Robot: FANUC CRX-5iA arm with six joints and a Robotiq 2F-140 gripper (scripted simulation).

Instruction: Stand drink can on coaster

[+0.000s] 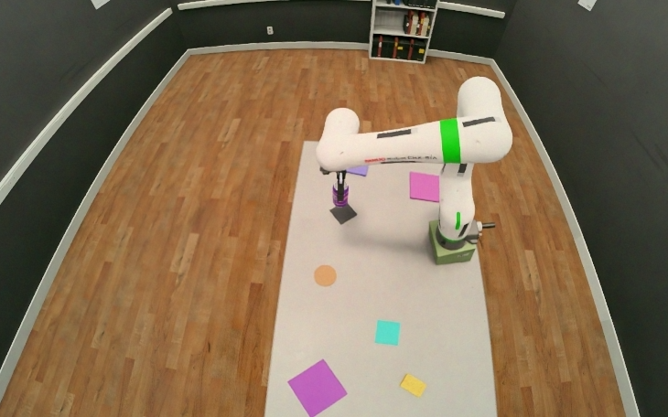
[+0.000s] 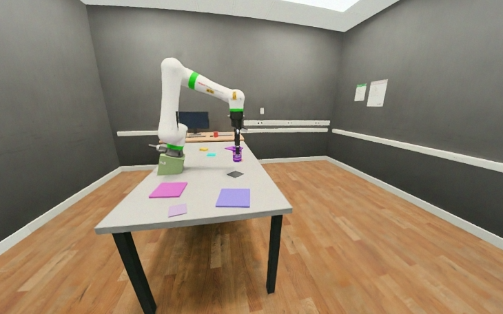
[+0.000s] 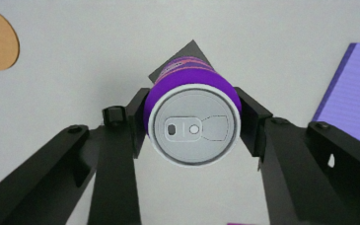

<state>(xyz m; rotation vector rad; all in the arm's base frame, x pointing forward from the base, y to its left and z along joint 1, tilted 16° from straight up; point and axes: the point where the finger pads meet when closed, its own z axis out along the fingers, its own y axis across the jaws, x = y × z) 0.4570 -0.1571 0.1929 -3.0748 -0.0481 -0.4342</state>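
My gripper is now 320 mm to the right of the round cork coaster, 200 mm above it and 40 mm short of it. Round my hand: lilac square mat: 340 mm to the right, 190 mm below, 50 mm behind; then dark square coaster: 200 mm below, 20 mm behind, 10 mm to the right; then drink can: 30 mm below.
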